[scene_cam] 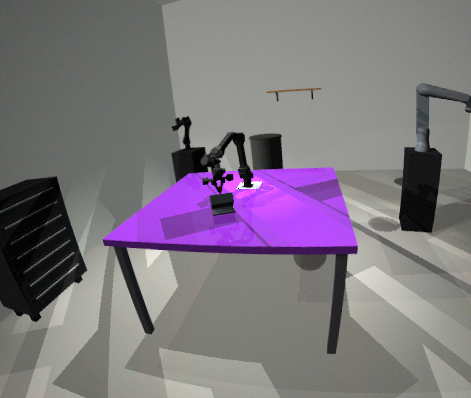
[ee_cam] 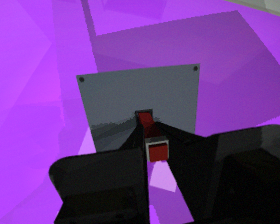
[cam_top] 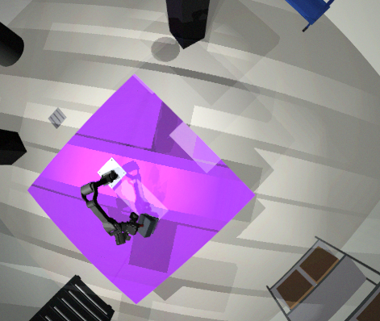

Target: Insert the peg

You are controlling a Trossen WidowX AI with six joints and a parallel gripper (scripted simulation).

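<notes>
Right now the grey sloped panel is 40 mm below my gripper tip, 20 mm to the left of it and 20 mm ahead of it. Round my gripper tip: red peg (10 mm to the right, 10 mm behind, 10 mm above).
</notes>
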